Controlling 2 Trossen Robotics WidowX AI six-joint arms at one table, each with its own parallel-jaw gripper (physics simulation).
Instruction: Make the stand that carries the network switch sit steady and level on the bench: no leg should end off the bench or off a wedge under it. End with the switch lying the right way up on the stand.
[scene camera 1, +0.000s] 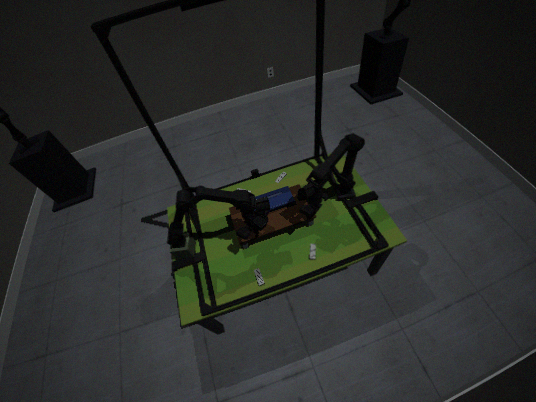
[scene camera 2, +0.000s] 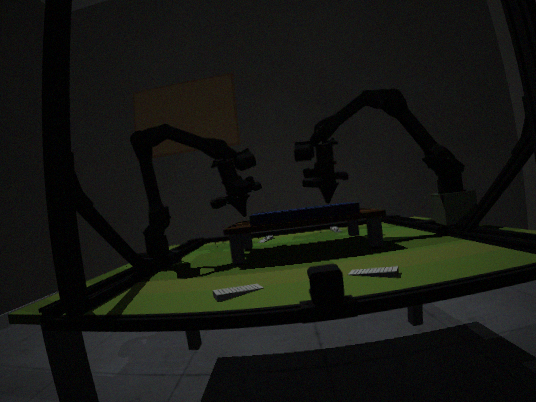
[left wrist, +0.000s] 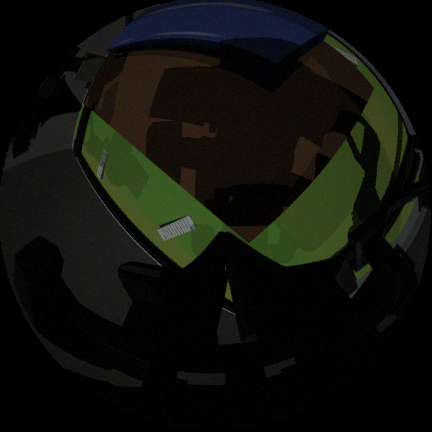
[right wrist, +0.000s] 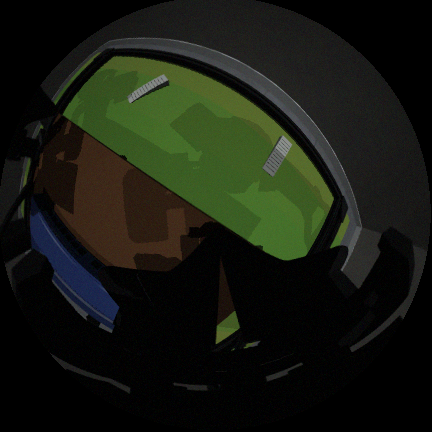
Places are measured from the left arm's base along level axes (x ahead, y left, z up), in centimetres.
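Pixels of known places: left gripper, fingertip midpoint: (scene camera 1: 312, 216) (scene camera 2: 245, 216) (left wrist: 223, 236); right gripper, fingertip midpoint: (scene camera 1: 256, 233) (scene camera 2: 327, 203) (left wrist: 80, 107) (right wrist: 217, 233); left arm's base, link origin: (scene camera 1: 345, 189) (scene camera 2: 157, 254) (left wrist: 371, 246); right arm's base, link origin: (scene camera 1: 179, 242) (scene camera 2: 451, 192).
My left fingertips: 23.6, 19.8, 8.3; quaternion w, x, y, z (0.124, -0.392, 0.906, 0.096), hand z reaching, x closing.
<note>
Ahead of a thing's pixels: the offset from my left fingertips to its top centre, as dx, dy, dz. Level surfaces: height alone.
The brown stand (scene camera 1: 280, 223) (scene camera 2: 239, 227) (left wrist: 132, 80) (right wrist: 100, 181) stands on its legs in the middle of the green bench {dz -11.7} (scene camera 1: 346, 235) (scene camera 2: 290, 279) (left wrist: 322, 209) (right wrist: 209, 120). The blue network switch {+22.4, -13.0, +1.2} (scene camera 1: 276, 197) (scene camera 2: 304, 215) (left wrist: 217, 28) (right wrist: 68, 270) lies flat along the stand's far side. My left gripper (scene camera 1: 306, 209) (scene camera 2: 242, 211) (left wrist: 223, 236) is shut and empty, just above one end of the stand. My right gripper (scene camera 1: 248, 229) (scene camera 2: 328, 199) (right wrist: 217, 233) is shut and empty, hanging above the stand near the switch. The leg feet are too dark to judge.
Grey ribbed wedges lie loose on the bench: one (scene camera 1: 259, 277) (scene camera 2: 236, 290) (right wrist: 147, 88), another {+2.3, +14.3, -10.5} (scene camera 1: 313, 251) (scene camera 2: 374, 271) (left wrist: 176, 227) (right wrist: 277, 155), and one behind the stand (scene camera 1: 281, 177) (scene camera 2: 265, 238). A black rail frame (scene camera 1: 366, 231) rims the bench. A black camera block (scene camera 2: 326, 285) sits on one edge.
</note>
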